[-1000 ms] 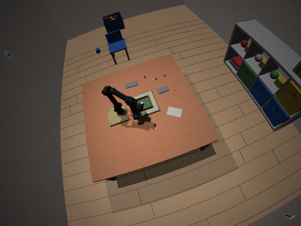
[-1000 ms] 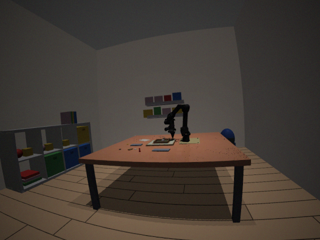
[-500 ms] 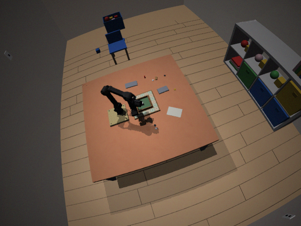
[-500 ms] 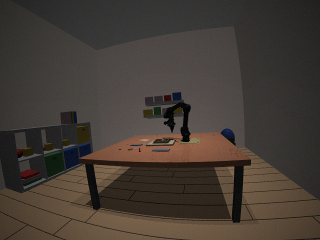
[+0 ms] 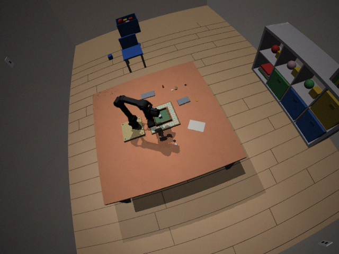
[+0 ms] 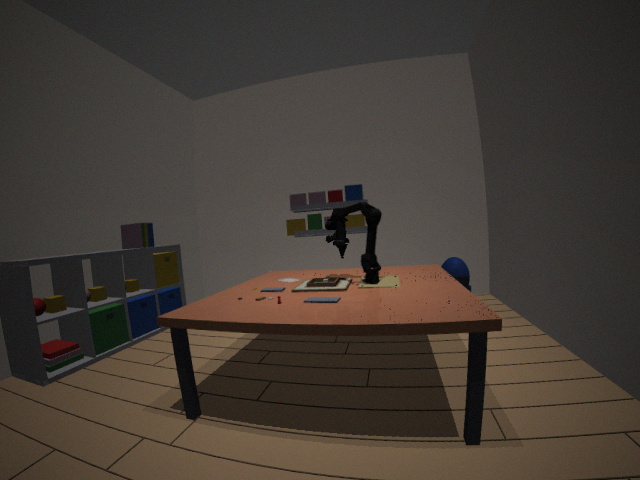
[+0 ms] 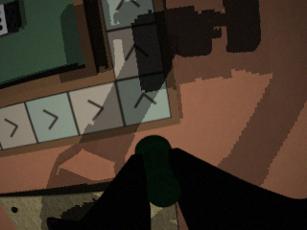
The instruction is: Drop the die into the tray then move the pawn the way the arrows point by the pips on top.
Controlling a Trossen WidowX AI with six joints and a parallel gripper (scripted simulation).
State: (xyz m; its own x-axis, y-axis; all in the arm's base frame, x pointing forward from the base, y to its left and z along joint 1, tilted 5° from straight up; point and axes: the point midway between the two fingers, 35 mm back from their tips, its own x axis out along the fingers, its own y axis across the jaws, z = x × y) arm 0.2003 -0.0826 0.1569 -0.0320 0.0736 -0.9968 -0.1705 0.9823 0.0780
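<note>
Right now the green dice tray is 14 cm below my gripper tip, 13 cm to the left of it and 7 cm ahead of it. Round my gripper tip: white card 39 cm ahead, 15 cm below, 2 cm to the right; dark green pawn 1 cm above.
</note>
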